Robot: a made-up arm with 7 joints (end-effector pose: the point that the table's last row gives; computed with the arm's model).
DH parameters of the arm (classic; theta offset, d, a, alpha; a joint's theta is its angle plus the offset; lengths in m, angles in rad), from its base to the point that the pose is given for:
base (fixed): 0 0 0 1.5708
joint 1: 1.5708 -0.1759 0 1.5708
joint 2: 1.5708 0 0 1.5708
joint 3: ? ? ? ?
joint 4: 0 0 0 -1.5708
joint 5: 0 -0.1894 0 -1.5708
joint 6: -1.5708 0 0 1.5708
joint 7: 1.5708 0 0 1.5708
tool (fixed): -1.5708 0 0 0
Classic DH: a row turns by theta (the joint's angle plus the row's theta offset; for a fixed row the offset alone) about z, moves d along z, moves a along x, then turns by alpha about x.
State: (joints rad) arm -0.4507 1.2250 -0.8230 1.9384 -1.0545 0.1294 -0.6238
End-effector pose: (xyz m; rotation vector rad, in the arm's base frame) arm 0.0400 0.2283 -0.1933 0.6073 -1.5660 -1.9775
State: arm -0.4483 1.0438 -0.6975 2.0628 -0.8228 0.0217 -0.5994
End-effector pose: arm 0.0575 0.1919 -0.1757 0.4910 -1.7525 -1.5066
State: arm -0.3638 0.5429 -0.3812 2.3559 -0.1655 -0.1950 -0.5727
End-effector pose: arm 0.0959 0.1521 -0.0975 0.0964 -2.1720 -0.2155
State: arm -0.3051 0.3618 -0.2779 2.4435 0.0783 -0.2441 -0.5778
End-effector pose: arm 0.1010 0.1536 -0.0690 -0.0874 -2.2615 0.2416
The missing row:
joint 3: 1.5708 -0.1704 0 1.5708
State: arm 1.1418 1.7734 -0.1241 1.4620 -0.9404 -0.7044 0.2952
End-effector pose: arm 0.0635 0.3676 0.1764 2.2481 -0.3791 -1.6494
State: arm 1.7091 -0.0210 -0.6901 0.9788 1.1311 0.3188 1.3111
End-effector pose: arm 0.2546 0.0701 0.1578 -1.6664 -1.3652 -1.8434
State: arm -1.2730 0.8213 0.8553 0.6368 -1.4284 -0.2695 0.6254
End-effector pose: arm -0.1290 0.4700 -0.1169 0.0720 1.1662 -1.1538
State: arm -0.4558 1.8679 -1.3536 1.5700 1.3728 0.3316 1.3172
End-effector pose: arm -0.0192 0.3931 -0.1319 -0.9642 0.6445 0.1701
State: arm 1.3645 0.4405 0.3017 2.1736 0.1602 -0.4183 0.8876
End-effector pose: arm 0.0670 0.2447 0.1382 -0.9165 2.1245 1.0285
